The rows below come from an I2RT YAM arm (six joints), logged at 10 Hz.
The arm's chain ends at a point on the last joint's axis. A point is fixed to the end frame.
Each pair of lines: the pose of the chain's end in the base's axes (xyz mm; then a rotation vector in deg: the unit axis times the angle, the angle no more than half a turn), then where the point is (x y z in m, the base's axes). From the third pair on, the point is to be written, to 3 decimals.
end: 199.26, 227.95, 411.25, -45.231, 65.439, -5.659
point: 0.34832 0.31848 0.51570
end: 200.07, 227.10, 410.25, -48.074, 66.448, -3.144
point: 0.34848 0.32678 0.50702
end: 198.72, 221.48, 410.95, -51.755, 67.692, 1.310
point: 0.344 0.334 0.498
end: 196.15, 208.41, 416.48, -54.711, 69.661, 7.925
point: 0.338 0.333 0.492
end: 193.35, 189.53, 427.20, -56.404, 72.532, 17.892
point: 0.329 0.326 0.492
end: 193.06, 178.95, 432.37, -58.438, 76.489, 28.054
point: 0.322 0.328 0.483
